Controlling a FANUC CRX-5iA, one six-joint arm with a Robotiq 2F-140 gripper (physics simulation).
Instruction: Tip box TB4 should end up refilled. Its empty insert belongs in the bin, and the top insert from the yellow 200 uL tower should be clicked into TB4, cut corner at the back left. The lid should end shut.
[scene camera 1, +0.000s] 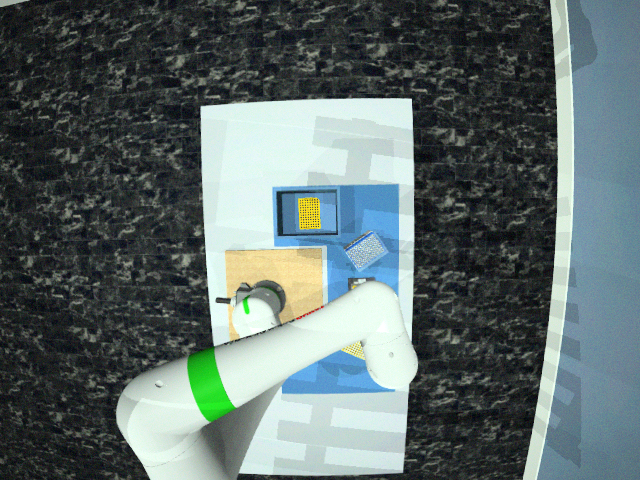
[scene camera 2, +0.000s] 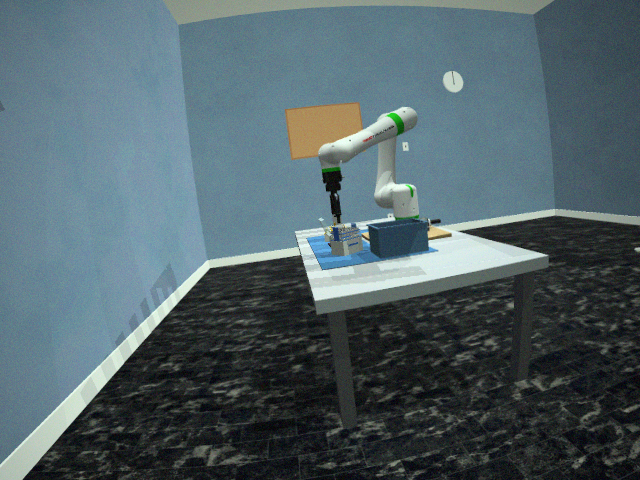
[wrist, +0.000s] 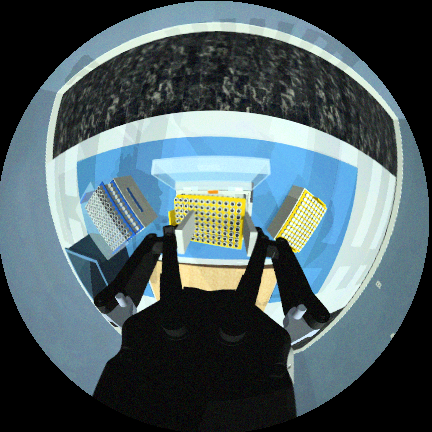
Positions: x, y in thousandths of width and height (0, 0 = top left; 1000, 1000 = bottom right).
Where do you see a tip box TB4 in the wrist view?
At 573, 450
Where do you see my gripper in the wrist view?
506, 510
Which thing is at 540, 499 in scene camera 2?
A blue-and-white tip box.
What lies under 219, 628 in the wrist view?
A blue bin.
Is my gripper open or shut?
Part open.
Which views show the blue-and-white tip box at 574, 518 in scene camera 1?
Scene camera 1, scene camera 2 and the wrist view: all of them.
